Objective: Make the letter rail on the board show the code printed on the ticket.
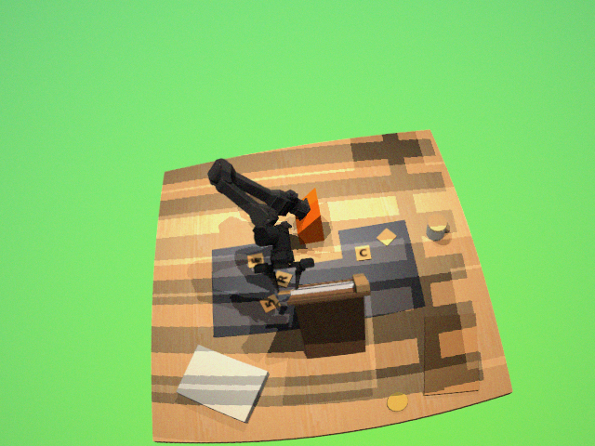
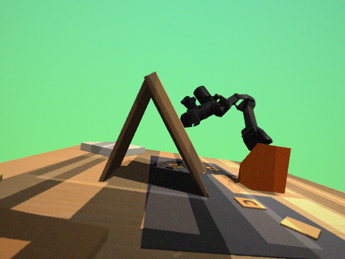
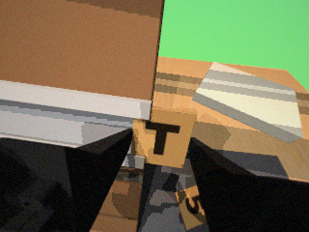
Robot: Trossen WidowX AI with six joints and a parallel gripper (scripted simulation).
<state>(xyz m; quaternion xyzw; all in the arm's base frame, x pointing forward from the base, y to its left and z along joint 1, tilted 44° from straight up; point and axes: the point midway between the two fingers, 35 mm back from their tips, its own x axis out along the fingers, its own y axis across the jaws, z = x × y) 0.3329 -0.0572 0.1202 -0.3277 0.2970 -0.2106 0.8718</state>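
My gripper tip is now 14 cm to the right of the white ticket, 8 cm above it and 3 cm past it. The rest, counted from my gripper tip: dark mat (17 cm below, 15 cm behind, 10 cm to the left); then flat tan slab (48 cm to the left, 34 cm ahead, 16 cm below).
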